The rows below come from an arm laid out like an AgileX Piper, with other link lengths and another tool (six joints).
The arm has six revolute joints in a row. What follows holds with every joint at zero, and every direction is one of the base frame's.
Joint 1 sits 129.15 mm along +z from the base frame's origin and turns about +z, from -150 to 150 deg.
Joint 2 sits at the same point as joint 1 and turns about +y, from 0 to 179.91 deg.
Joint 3 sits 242.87 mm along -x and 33.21 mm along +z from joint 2 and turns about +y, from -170 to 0 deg.
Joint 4 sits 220.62 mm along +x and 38.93 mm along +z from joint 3 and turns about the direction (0.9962, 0, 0.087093), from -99.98 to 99.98 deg.
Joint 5 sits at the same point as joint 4 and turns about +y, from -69.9 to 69.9 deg.
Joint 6 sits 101.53 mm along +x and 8.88 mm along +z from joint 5 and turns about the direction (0.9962, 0, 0.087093), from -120 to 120 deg.
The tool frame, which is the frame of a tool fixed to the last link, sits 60.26 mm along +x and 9 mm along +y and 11.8 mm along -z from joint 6; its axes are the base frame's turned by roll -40.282, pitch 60.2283 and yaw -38.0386 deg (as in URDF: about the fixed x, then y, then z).
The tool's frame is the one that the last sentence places.
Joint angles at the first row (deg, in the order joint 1, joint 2, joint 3, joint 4, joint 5, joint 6):
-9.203 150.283 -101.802 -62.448 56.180 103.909
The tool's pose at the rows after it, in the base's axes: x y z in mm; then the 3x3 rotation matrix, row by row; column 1 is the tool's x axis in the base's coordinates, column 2 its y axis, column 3 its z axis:
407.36 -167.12 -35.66; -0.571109 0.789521 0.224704; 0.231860 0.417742 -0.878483; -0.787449 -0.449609 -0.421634
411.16 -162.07 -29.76; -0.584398 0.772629 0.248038; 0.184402 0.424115 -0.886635; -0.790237 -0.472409 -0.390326
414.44 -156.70 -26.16; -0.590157 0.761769 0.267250; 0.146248 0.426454 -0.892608; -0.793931 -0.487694 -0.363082
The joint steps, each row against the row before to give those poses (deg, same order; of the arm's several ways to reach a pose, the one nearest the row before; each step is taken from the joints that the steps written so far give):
1.069 -0.234 0.002 -0.963 0.680 0.002
1.318 -0.246 -0.003 -1.972 1.284 0.115
1.234 0.001 -0.002 -1.679 1.062 0.610

